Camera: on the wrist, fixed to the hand. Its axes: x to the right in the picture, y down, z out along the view.
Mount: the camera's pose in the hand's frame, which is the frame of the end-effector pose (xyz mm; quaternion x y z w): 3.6 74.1 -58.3 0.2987 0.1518 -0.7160 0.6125
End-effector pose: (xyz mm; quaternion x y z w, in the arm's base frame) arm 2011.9 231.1 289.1 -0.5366 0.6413 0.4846 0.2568
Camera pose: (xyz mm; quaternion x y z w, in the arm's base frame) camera 1952.5 173.8 334.9 -0.7847 0.1923 -0.1601 0.5672
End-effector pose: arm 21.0 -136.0 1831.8 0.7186 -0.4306 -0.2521 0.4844
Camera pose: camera 40.5 -123.0 1923.2 -0.9314 -0.2490 0.2635 0.0331
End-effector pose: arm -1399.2 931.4 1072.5 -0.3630 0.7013 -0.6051 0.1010
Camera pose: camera -1464.3 974.6 1019.7 0.6024 -0.0042 0.7075 0.3694
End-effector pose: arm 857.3 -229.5 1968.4 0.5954 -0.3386 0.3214 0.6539
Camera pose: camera 801.8 -165.1 2009.3 0.7536 0.4142 -0.0798 0.5042
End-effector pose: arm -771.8 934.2 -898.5 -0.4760 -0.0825 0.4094 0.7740
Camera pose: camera -780.4 913.4 -990.1 -0.0634 -0.1516 -0.3510 0.9218
